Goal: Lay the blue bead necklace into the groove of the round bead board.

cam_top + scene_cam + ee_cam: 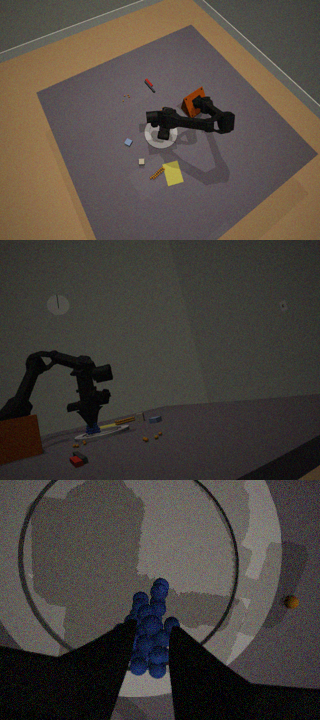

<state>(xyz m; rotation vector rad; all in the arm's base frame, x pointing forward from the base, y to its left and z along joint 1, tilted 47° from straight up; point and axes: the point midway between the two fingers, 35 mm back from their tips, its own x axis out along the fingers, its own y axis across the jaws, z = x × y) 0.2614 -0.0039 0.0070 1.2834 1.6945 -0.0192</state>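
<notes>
My gripper tip is 3 cm short of the round white bead board and 3 cm above it. From my gripper tip the other things lie so: cream cube 23 cm ahead, 7 cm to the left, 2 cm below; yellow sheet 23 cm to the left, 12 cm ahead, 3 cm below; light blue cube 22 cm ahead, 7 cm to the right, 3 cm below.
</notes>
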